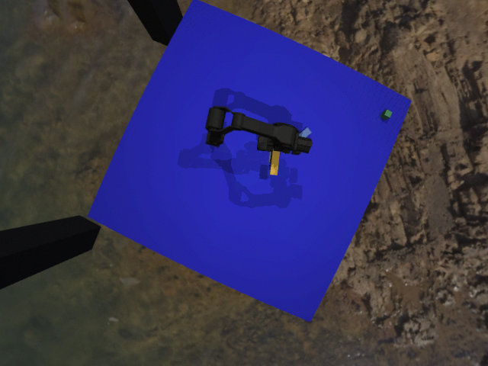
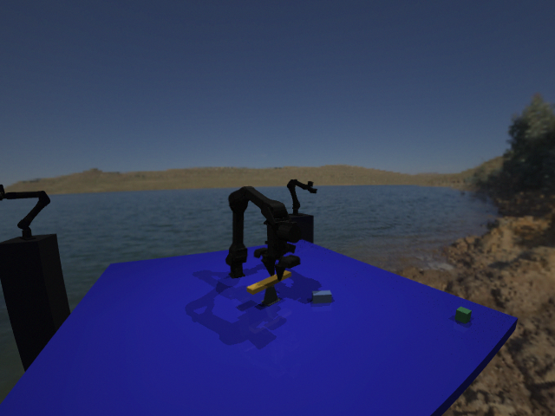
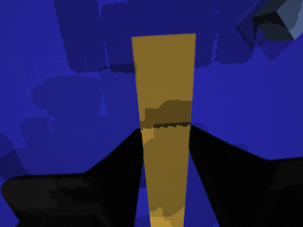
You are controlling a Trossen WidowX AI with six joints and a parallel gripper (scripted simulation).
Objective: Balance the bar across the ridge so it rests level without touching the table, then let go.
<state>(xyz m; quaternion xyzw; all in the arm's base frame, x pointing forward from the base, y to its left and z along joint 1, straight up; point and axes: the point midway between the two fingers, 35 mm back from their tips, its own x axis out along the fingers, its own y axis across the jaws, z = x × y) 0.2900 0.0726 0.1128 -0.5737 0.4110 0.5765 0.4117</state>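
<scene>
Now: the yellow bar 1 cm ahead of my gripper tip and 3 cm to the right of it. From my gripper tip the other things lie so: light blue block: 10 cm ahead, 13 cm to the left, 6 cm below; then small green cube: 45 cm ahead, 43 cm to the left, 6 cm below.
</scene>
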